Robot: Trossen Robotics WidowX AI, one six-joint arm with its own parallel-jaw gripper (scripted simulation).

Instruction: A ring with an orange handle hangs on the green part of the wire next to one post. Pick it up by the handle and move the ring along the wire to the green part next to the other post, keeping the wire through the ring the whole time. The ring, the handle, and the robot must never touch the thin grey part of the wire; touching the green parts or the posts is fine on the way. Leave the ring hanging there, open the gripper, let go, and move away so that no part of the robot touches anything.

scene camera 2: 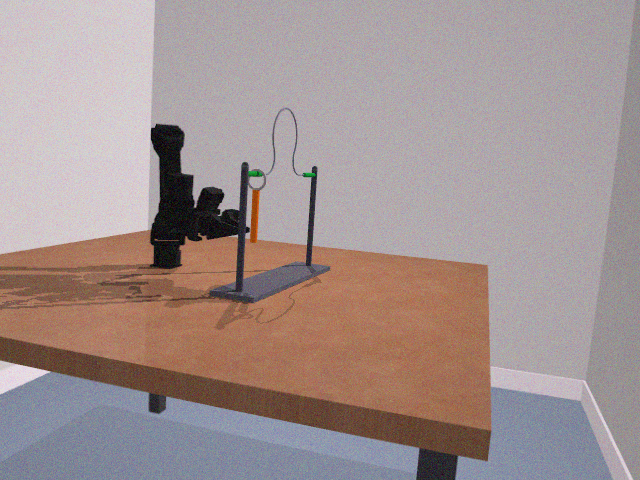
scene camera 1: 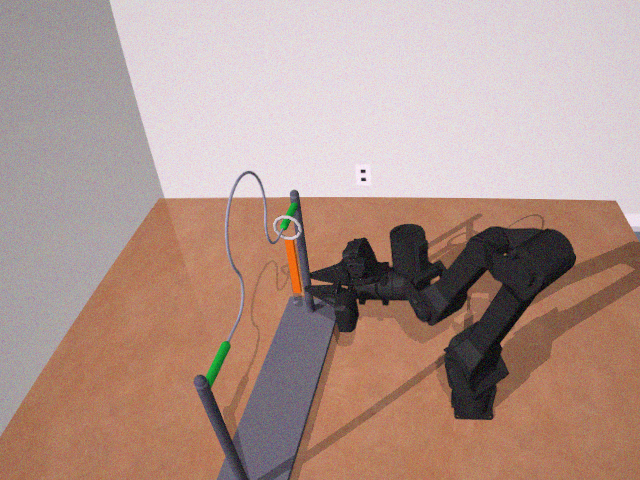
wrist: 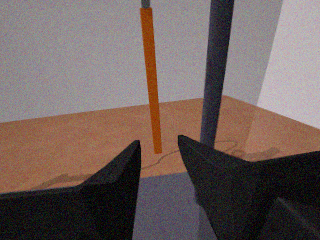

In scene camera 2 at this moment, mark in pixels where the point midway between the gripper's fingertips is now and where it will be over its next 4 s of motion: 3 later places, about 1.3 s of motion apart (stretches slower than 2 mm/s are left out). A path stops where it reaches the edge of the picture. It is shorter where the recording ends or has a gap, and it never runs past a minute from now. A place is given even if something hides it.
My gripper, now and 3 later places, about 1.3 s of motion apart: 245, 231; 267, 236; 268, 232; 278, 229
